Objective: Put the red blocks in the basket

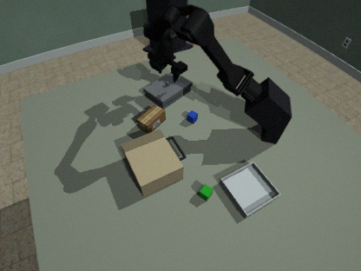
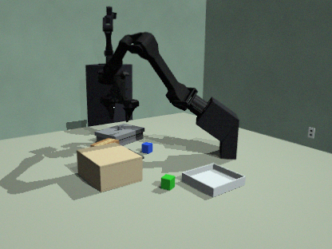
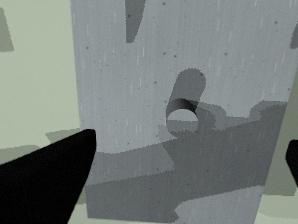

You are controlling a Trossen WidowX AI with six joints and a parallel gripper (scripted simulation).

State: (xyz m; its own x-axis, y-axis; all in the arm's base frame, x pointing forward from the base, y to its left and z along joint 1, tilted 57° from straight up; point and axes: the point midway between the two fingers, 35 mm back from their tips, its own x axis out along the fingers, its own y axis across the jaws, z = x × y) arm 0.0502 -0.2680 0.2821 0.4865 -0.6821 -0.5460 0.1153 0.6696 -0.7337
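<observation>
My gripper is now 80 mm above the knobbed lid. From my hand the other things lie so: blue block: 190 mm to the left, 110 mm below, 70 mm ahead; brown box: 190 mm ahead, 90 mm below, 70 mm to the left; tan drawer cabinet: 360 mm ahead, 200 mm to the left, 90 mm below.
</observation>
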